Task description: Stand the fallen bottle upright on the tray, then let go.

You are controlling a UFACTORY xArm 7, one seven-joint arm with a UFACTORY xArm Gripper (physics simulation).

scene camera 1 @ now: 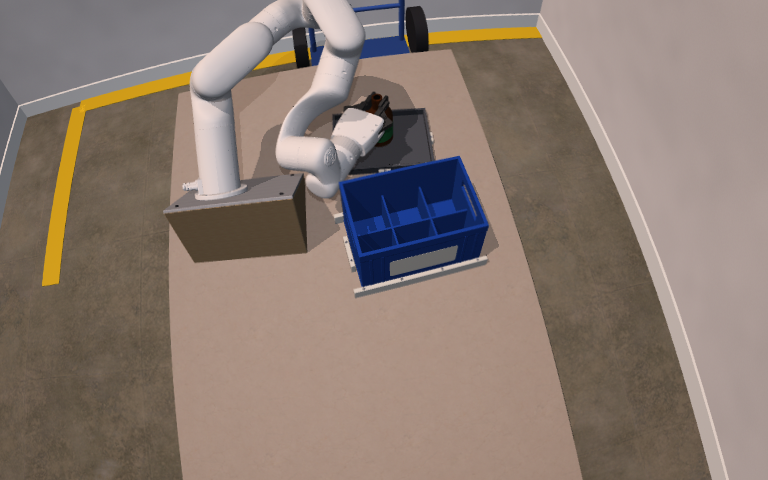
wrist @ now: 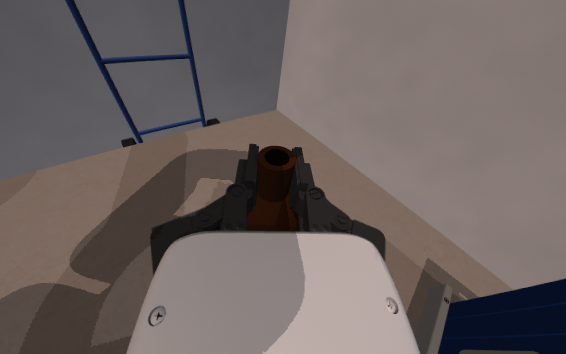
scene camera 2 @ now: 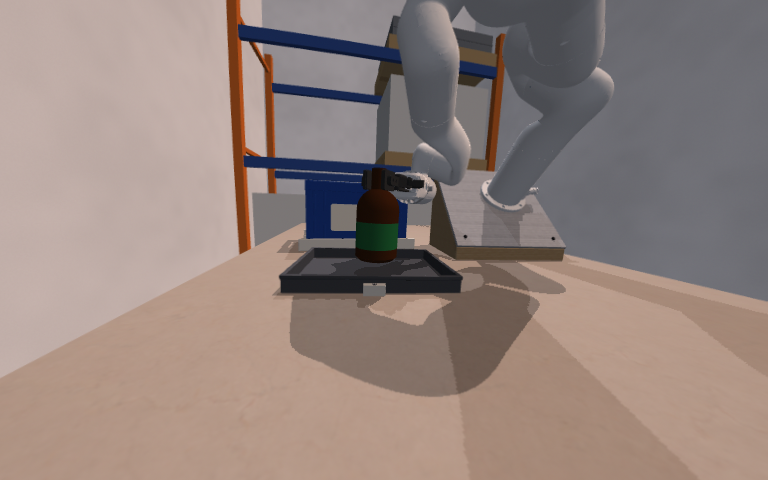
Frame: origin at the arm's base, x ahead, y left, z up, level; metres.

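Seen in the pictures: gripper, fingertip midpoint: (scene camera 1: 380, 97) (wrist: 274, 159) (scene camera 2: 373, 179); arm's base, origin of the base link: (scene camera 1: 221, 193) (scene camera 2: 501, 196).
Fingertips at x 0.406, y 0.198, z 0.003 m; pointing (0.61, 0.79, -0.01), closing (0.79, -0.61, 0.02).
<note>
Offsets run from my fingertips to a thing's middle.
The brown bottle @[0.012 m back, 0.017 m right, 0.058 m down] (scene camera 1: 385, 135) (scene camera 2: 377, 234) (wrist: 275, 184) with a green label looks upright, its mouth at the top. My gripper (scene camera 1: 376, 101) (scene camera 2: 377, 178) (wrist: 274, 159) is shut on the bottle's neck from the side, one finger on each side just below the mouth. The bottle's base is within the outline of the dark grey tray @[0.004 m back, 0.019 m right, 0.149 m down] (scene camera 1: 416, 141) (scene camera 2: 322, 284), at or very close to its floor. I cannot tell whether the base touches the floor. In the wrist view my white gripper housing hides the lower bottle, and the tray does not show there.
A blue divided crate @[0.004 m ahead, 0.324 m right, 0.074 m down] (scene camera 1: 373, 266) (scene camera 2: 317, 209) (wrist: 505, 315) stands close beside the tray, with white rails around its foot. The arm's wedge-shaped base (scene camera 1: 243, 232) (scene camera 2: 470, 226) stands to the side. A blue hand truck (scene camera 1: 401, 22) (wrist: 146, 58) and an orange-posted rack (scene camera 2: 236, 113) are farther off.
</note>
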